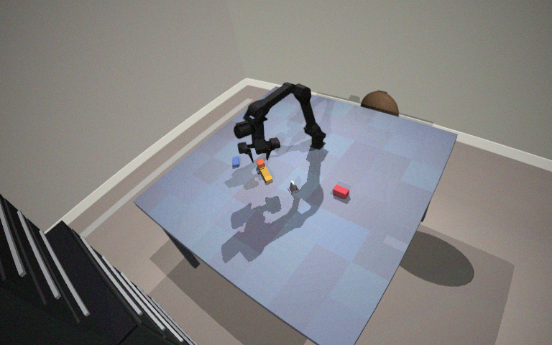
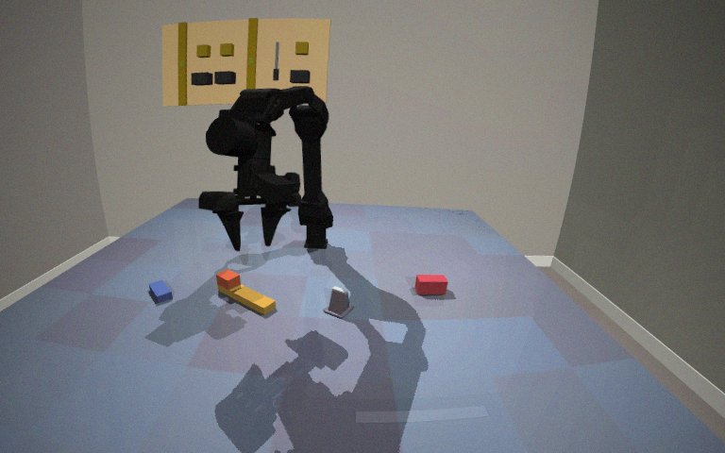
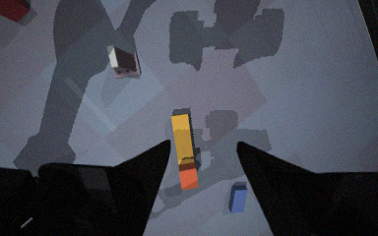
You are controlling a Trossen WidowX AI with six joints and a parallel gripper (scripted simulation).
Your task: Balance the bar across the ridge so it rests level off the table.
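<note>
Right now my gripper tip is 60 mm past the bar, 60 mm to the left of it and 120 mm above it. From my gripper tip the other things lie so: small blue block 30 mm behind, 240 mm to the right, 130 mm below; red block 110 mm behind, 360 mm to the left, 120 mm below.
</note>
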